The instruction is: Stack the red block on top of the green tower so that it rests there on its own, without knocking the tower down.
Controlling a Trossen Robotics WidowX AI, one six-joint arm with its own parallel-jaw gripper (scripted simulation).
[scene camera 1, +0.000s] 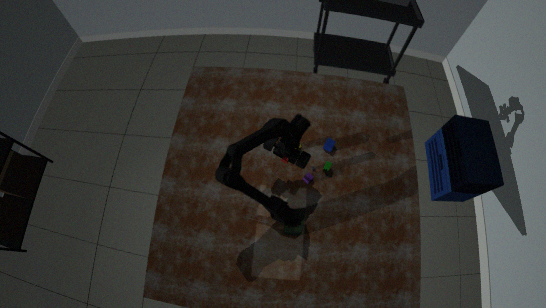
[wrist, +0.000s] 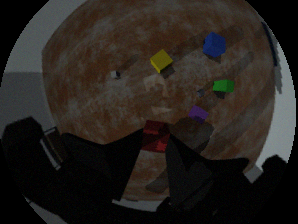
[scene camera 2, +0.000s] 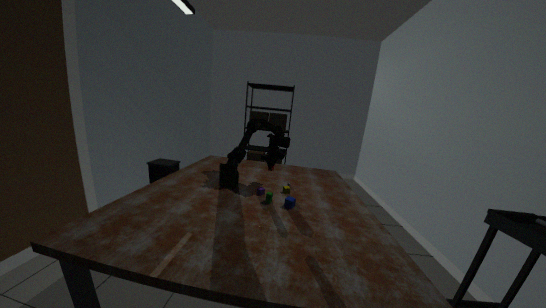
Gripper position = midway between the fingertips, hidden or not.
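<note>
Gripper (wrist: 155, 133), carrying a red block.
</note>
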